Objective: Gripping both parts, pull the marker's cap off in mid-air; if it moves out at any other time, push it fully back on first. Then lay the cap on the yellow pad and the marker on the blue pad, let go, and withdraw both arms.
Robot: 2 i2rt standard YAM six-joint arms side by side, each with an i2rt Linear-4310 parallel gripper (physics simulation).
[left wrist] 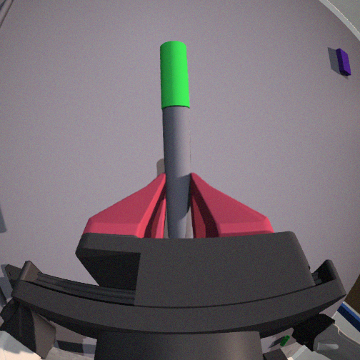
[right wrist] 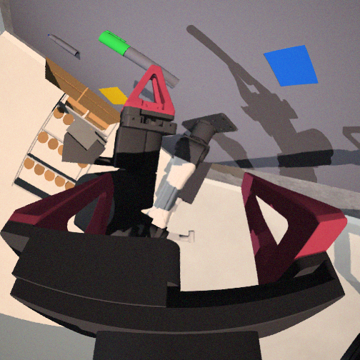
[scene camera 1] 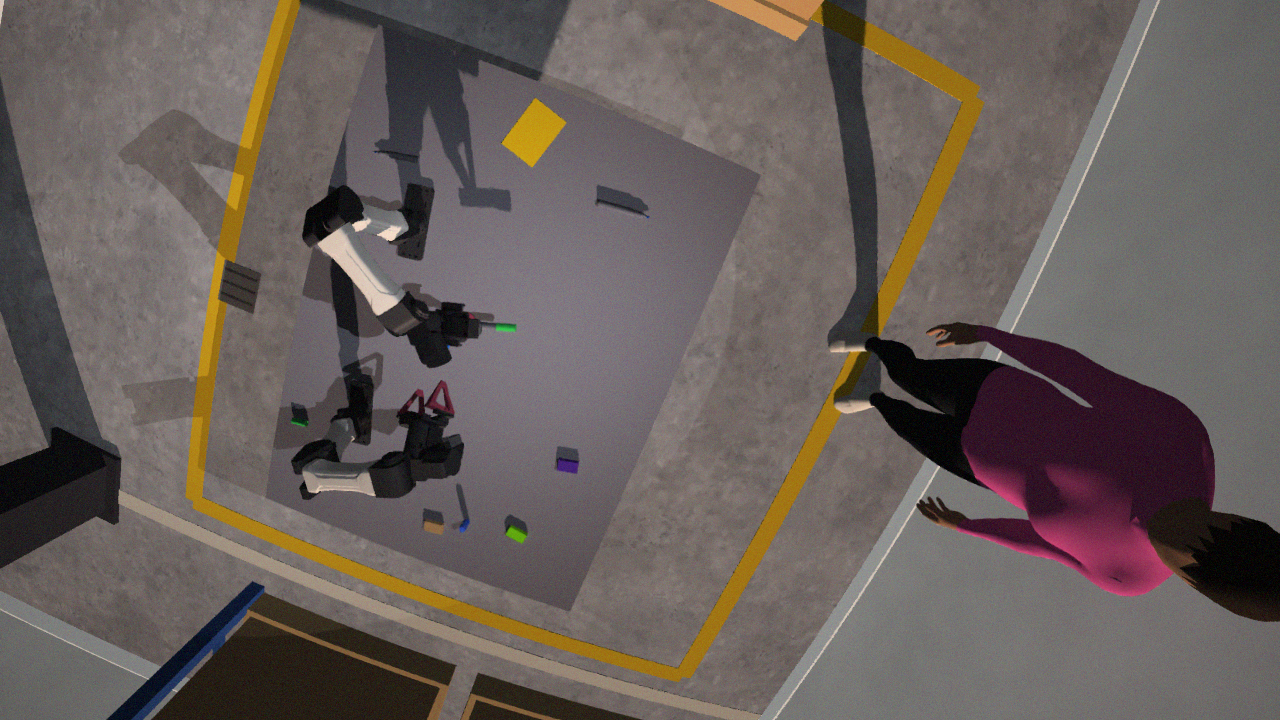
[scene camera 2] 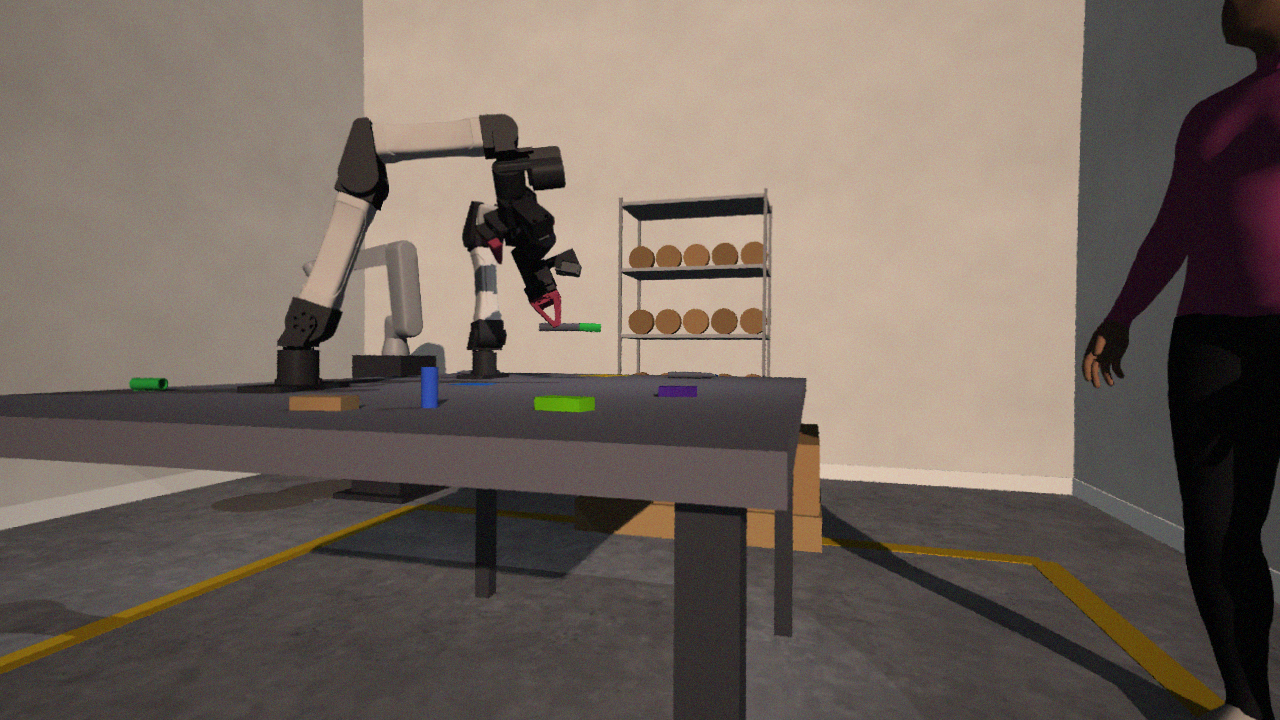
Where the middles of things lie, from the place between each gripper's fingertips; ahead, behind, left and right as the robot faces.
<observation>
The blue pad (right wrist: 292,65) is 12 cm behind my left hand, 14 cm to the right of it and 12 cm below it. Also, from my left hand: tan block (scene camera 2: 305,402): 4 cm ahead, 71 cm to the right, 12 cm below; lime block (scene camera 2: 552,402): 29 cm ahead, 62 cm to the right, 12 cm below; yellow pad (scene camera 1: 538,126): 7 cm behind, 50 cm to the left, 12 cm below.
Now: right hand 100 mm past the blue pad, 10 mm to the left of it and 270 mm above it. From my right hand the other things lie so: tan block 60 mm ahead, 570 mm to the right, 260 mm below; lime block 310 mm ahead, 490 mm to the right, 260 mm below; yellow pad 40 mm behind, 640 mm to the left, 270 mm below.
</observation>
